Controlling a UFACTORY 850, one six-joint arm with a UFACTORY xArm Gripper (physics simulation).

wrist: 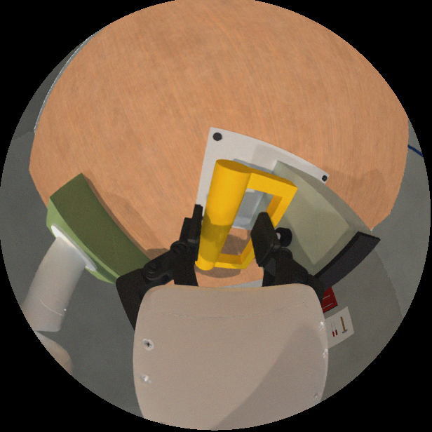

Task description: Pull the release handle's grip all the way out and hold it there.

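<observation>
The release handle's yellow grip (225,195), a thick round bar, runs lengthwise near the middle of the wrist view. A flat yellow frame (272,183) joins it on the right, against a pale grey-green housing (320,215) on a white base plate (204,160). My gripper (228,219) is partly open, with nothing clamped between its fingers. The left finger is close beside the lower left side of the grip. The right finger is on the other side and covers part of the frame's right bar. Whether either finger touches the handle, I cannot tell.
A wooden table top (150,90) surrounds the base plate. A green block (95,230) with a white cylindrical part (55,285) stands at the left. A black bar (350,257) and a black knob (284,236) are by the housing. A tool picture card (341,327) is at the lower right.
</observation>
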